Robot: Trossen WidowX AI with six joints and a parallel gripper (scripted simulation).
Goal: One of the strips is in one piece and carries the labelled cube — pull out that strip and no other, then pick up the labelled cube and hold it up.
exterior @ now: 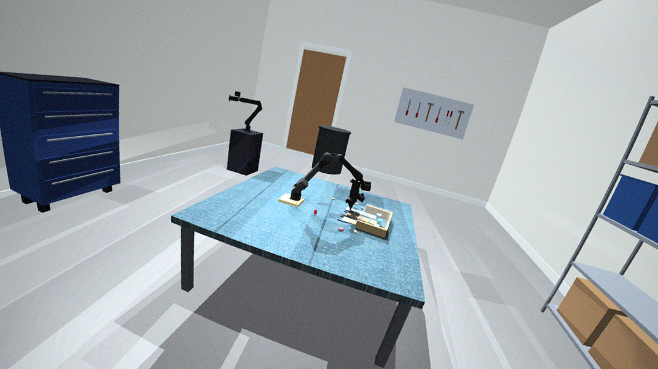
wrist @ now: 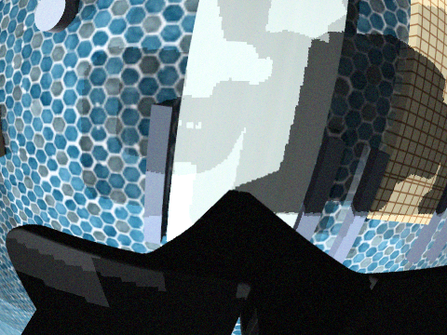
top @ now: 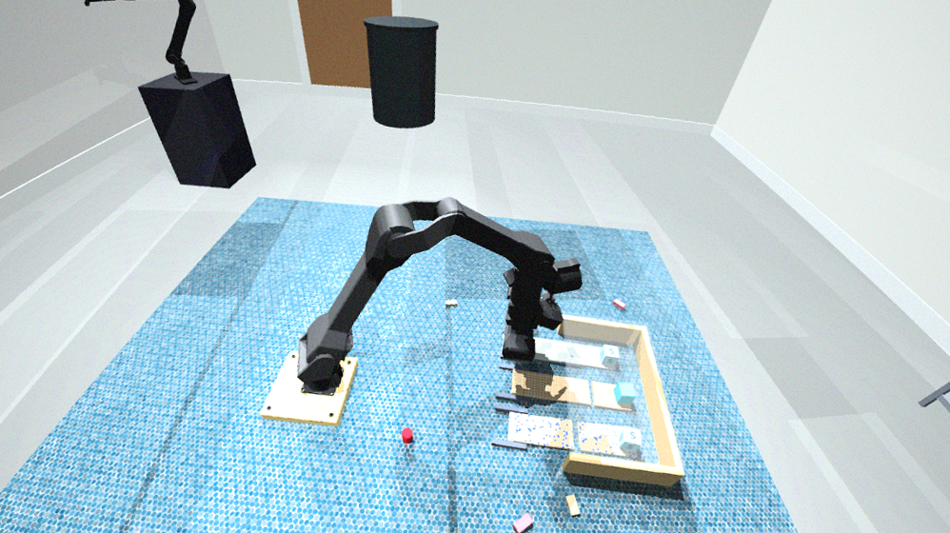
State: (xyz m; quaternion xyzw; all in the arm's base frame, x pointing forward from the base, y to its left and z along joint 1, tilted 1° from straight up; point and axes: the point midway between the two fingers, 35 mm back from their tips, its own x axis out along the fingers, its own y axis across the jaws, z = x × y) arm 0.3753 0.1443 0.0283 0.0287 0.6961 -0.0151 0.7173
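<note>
The tan strip lies 70 mm ahead of my gripper tip and 100 mm to the right of it. The rest, counted from my gripper tip: red piece: 190 mm behind, 230 mm to the right, 10 mm above.
</note>
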